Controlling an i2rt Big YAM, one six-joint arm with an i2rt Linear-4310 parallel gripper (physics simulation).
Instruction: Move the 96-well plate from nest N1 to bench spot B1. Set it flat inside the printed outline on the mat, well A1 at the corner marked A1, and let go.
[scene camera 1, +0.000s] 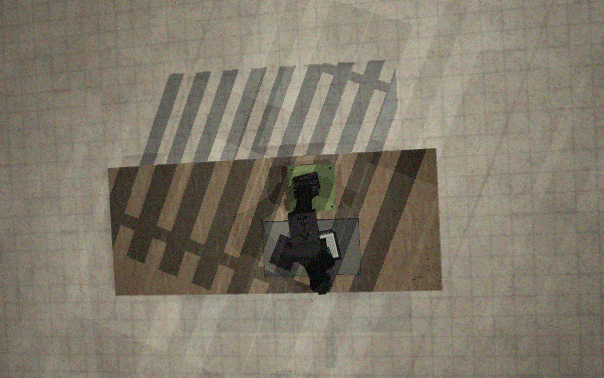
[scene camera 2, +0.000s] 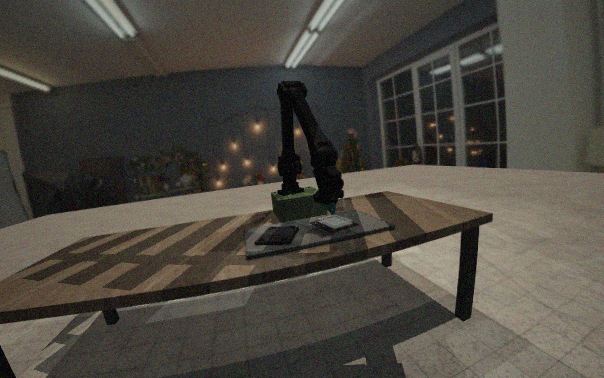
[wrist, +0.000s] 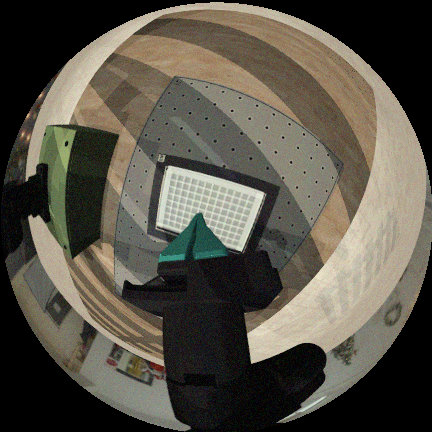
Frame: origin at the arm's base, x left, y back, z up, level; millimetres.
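Seen in the pictures: gripper, fingertip midpoint: (scene camera 1: 328, 247) (scene camera 2: 333, 213) (wrist: 199, 216); arm's base, link origin: (scene camera 1: 306, 182) (scene camera 2: 290, 192) (wrist: 42, 190).
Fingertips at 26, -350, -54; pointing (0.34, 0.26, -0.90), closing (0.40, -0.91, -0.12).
Offsets run from my fingertips to a thing's top centre, as dx, dy, dz. "spot": to the spot under its first point. Level surfaces: height alone.
The white 96-well plate @(+0, -2, -24) (scene camera 1: 330, 246) (scene camera 2: 336, 222) (wrist: 212, 200) appears to lie flat on a dark rectangular base @(spot: +32, -79, -39) (wrist: 268, 202) whose corner carries a printed A1 mark @(+51, +77, -38) (wrist: 161, 158). Dark margin shows around the plate in the wrist view; its near edge is partly hidden by the fingers. I cannot tell which plate corner is well A1, nor read whether this base is N1 or B1. My gripper (scene camera 2: 332, 211) (wrist: 199, 216) is shut and empty, its teal fingertips together above the plate's near part. A second dark rectangular piece @(spot: -249, +25, -28) (scene camera 1: 281, 251) (scene camera 2: 277, 235) lies to the left.
A grey perforated board (scene camera 1: 353, 252) (scene camera 2: 372, 225) (wrist: 220, 110) carries both dark pieces. The green block (scene camera 1: 327, 200) (scene camera 2: 295, 206) (wrist: 57, 175) under the arm's base stands behind the board. The wooden table @(dz -53) (scene camera 1: 410, 240) (scene camera 2: 425, 212) extends on both sides.
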